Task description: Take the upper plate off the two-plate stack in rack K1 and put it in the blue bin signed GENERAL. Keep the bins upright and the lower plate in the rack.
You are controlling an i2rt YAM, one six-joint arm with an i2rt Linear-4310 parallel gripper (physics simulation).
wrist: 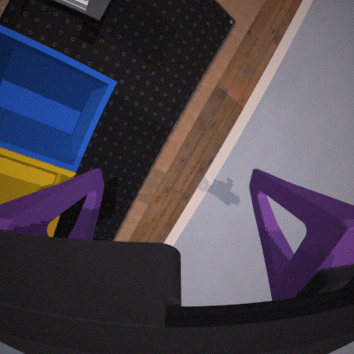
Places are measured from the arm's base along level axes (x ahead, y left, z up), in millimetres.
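Pixels of known places: gripper, fingertip midpoint: (176, 176).
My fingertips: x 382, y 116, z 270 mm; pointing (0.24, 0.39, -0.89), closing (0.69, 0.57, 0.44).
Observation:
Behind a point stands the place of what it marks.
My gripper (176, 176) @(z 270, x 382, y 116 mm) is open and empty, its two purple fingers wide apart over the wooden table edge and the grey floor beyond it. The blue bin (95, 124) @(z 96, x 359, y 98 mm) is at the left of the wrist view, cut off by the frame's edge. It looks upright, and no plate shows in its visible part; its sign does not show. The grey rack (96, 11) @(z -26, x 272, y 246 mm) is at the top left, mostly out of view. A small corner of a white plate (77, 2) @(z -42, x 236, y 243 mm) shows in it; whether one or two plates are there cannot be told. Both lie left of the fingers.
A yellow bin (30, 168) @(z -82, x 321, y -72 mm) stands against the near side of the blue bin, partly behind the left finger. A black perforated mat (145, 95) @(z -84, x 450, y 189 mm) lies under the bins and rack. The wooden table edge (210, 115) runs diagonally, with grey floor (300, 100) at the right.

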